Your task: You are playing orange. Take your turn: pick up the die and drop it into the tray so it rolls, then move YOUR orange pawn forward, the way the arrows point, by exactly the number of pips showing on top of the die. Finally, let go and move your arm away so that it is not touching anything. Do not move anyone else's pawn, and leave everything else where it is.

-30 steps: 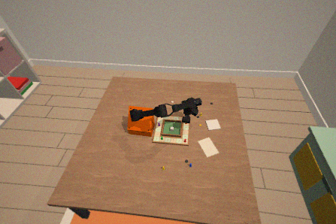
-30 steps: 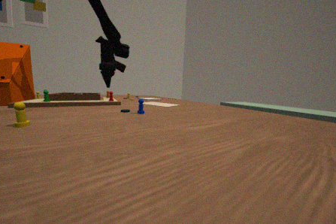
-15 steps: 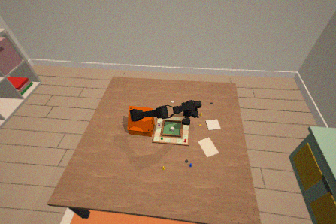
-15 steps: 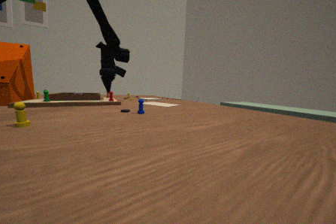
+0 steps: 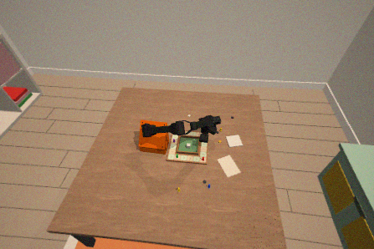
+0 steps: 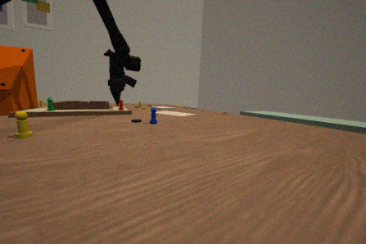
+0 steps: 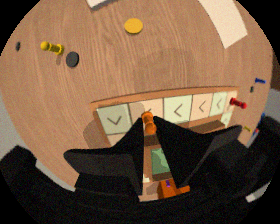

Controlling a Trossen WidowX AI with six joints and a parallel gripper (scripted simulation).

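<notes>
The purple pawn is 230 mm behind my gripper tip, 40 mm to the right of it and 10 mm above it. The rest, counted from my gripper tip: orange pawn 10 mm above; then red pawn 180 mm to the right, 10 mm above; then white die 110 mm behind, 80 mm to the right.
</notes>
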